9 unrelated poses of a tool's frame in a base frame.
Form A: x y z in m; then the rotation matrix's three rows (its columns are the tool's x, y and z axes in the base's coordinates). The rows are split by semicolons.
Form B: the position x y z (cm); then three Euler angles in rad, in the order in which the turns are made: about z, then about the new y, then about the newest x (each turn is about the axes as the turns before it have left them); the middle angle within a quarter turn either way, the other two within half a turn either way. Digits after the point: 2 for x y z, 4 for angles.
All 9 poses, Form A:
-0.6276 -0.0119 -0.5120; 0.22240 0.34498 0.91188; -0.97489 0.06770 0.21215; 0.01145 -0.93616 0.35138
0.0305 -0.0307 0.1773; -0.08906 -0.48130 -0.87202; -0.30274 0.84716 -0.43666; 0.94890 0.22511 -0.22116
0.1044 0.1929 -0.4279; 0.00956 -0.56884 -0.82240; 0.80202 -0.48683 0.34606; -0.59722 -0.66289 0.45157
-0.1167 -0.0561 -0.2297; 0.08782 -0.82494 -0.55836; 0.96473 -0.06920 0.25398; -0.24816 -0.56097 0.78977
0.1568 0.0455 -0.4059; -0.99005 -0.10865 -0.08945; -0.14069 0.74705 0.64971; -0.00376 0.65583 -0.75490
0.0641 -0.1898 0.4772; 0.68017 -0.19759 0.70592; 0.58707 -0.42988 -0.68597; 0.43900 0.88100 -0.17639
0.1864 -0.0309 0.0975; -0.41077 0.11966 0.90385; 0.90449 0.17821 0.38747; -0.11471 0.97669 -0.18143
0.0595 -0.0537 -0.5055; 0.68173 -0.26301 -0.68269; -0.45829 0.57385 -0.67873; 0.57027 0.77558 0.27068
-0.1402 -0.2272 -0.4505; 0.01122 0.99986 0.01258; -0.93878 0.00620 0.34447; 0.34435 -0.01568 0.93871
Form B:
-62.76 -1.19 -51.20 -1.3465 -0.0115 -1.2117
3.05 -3.07 17.73 -1.8569 -1.2497 2.3473
10.44 19.29 -42.79 1.5589 0.6400 -0.9728
-11.67 -5.61 -22.97 1.4800 0.2508 -0.6176
15.68 4.55 -40.59 -3.0004 0.0038 2.4263
6.41 -18.98 47.72 0.7121 -0.4545 1.7684
18.64 -3.09 9.75 1.9971 0.1150 1.7545
5.95 -5.37 -50.55 -0.5919 -0.6068 1.2350
-14.02 -22.72 -45.05 -1.5588 -0.3515 -0.0167

